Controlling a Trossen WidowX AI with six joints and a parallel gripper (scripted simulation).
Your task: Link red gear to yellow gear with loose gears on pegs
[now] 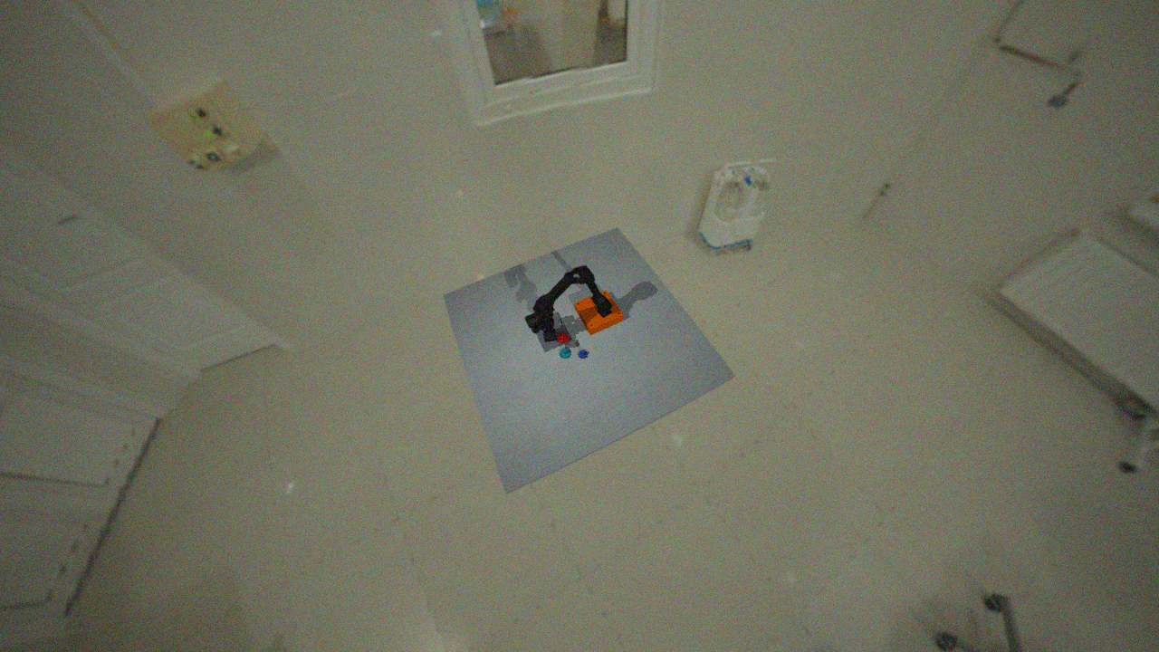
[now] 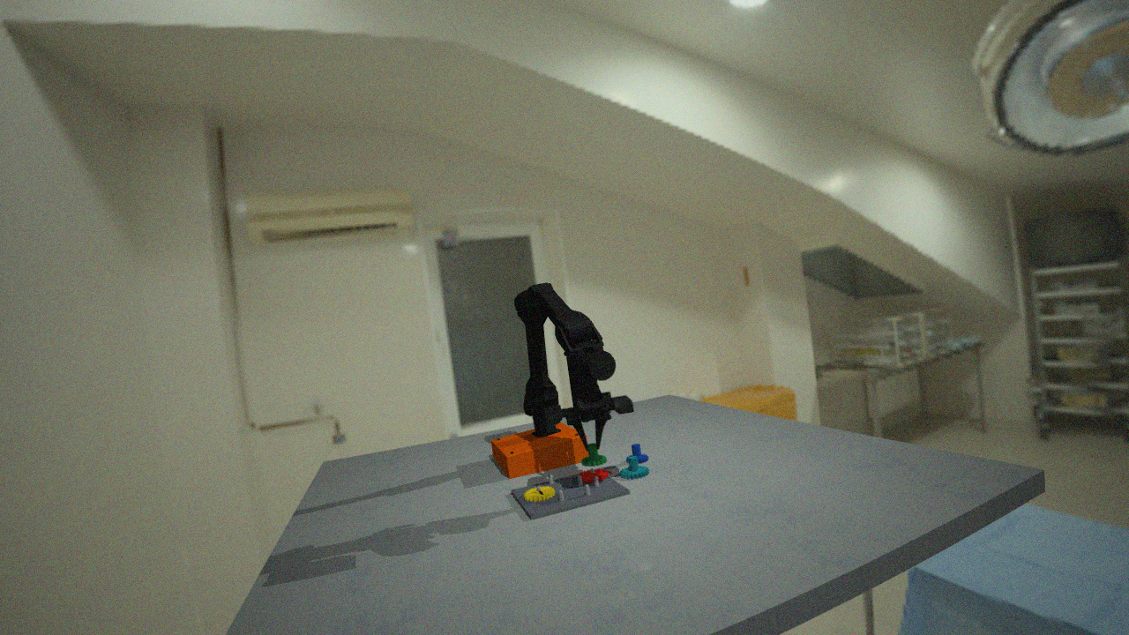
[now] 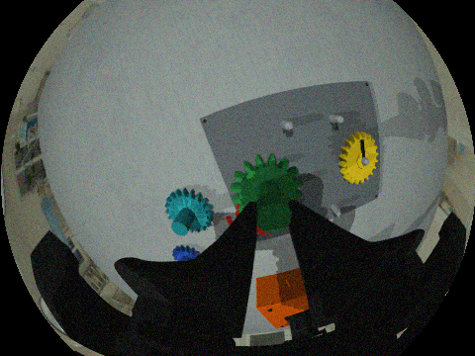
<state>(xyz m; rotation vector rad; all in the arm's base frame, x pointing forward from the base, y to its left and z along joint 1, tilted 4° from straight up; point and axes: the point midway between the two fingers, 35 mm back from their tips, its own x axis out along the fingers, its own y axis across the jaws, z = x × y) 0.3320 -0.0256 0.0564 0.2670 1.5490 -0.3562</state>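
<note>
The green gear is 1 cm below my gripper tip. Also, from my gripper tip: teal gear 11 cm to the left, 7 cm below, 2 cm behind; red arrow 8 cm below, 7 cm behind, 5 cm to the left; red gear 7 cm below, 5 cm behind, 2 cm to the left.
</note>
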